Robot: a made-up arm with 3 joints. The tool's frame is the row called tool.
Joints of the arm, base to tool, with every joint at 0 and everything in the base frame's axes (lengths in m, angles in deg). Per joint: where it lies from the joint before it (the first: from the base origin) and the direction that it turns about. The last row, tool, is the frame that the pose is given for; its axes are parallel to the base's.
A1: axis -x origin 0 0 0.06
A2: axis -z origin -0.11 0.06 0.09
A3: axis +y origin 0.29 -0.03 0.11
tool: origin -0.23 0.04 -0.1
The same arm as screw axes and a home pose.
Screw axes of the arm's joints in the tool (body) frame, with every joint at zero. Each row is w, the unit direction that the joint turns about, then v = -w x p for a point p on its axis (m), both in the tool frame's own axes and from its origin. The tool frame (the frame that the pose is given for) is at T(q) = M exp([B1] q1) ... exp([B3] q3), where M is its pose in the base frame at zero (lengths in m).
B1 = (-1, 0, 0, 0, 0.1, -0.07)
B2 = (0, 0, -1, 0.01, -0.06, 0)
B3 = (0, 1, 0, -0.1, 0, 0.23)
M: xyz -0.05 0.07 0.16 (m) quaternion w x y z 1 0 0 0

